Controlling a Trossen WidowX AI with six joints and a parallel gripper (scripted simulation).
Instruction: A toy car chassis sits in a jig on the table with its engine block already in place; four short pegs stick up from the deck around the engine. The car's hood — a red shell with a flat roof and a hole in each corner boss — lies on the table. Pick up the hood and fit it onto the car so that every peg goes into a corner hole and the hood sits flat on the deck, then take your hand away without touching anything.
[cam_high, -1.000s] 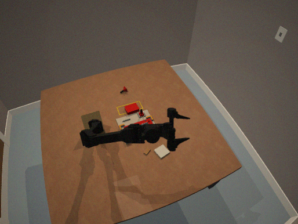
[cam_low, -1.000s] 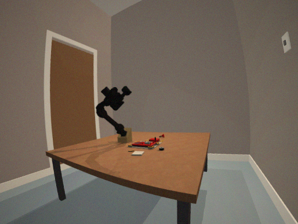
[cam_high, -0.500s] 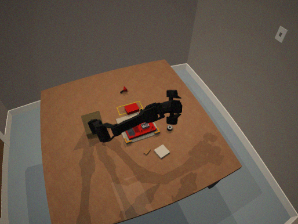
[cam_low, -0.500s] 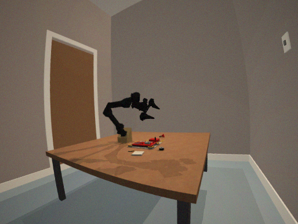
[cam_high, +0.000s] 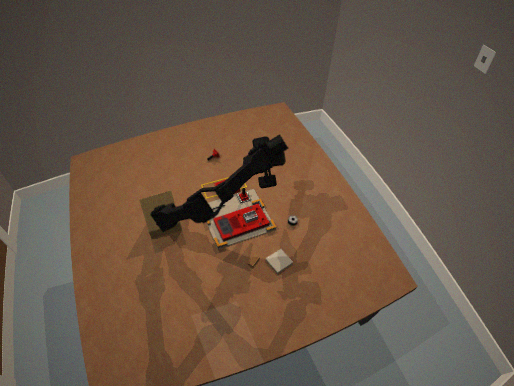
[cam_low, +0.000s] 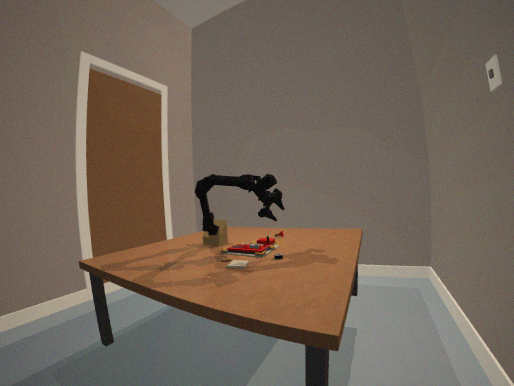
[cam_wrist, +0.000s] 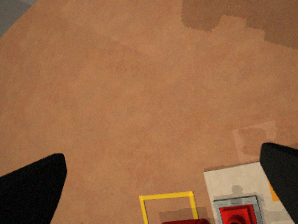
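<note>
My gripper tip is now 13 cm past the red hood, 11 cm to the right of it and 17 cm above it. Also, from my gripper tip: grey engine block (12 cm behind, 9 cm to the right, 16 cm below); then black ring (3 cm ahead, 17 cm to the right, 18 cm below); then white tile (11 cm behind, 31 cm to the right, 18 cm below).
</note>
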